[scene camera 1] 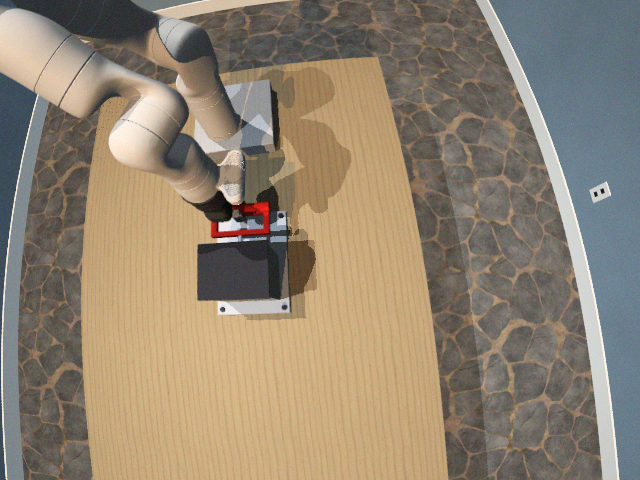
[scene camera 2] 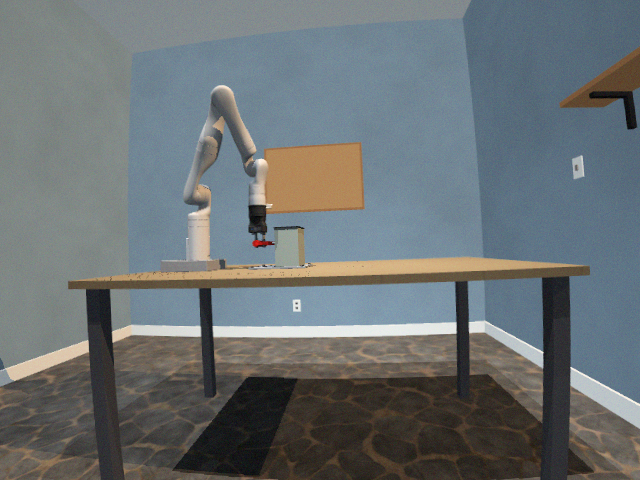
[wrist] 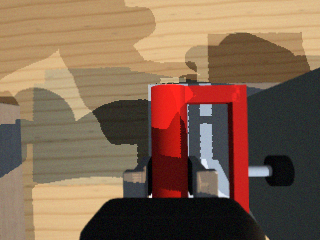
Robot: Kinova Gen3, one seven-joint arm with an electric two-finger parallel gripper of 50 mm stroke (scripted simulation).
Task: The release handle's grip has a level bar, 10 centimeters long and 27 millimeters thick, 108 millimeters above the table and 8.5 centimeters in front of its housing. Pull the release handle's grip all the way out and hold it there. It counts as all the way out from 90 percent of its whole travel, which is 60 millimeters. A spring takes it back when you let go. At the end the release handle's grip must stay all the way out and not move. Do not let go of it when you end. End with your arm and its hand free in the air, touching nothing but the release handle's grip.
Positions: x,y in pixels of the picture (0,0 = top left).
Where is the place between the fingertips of my gripper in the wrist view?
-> At 169,169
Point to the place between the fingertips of my gripper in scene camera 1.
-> At 241,212
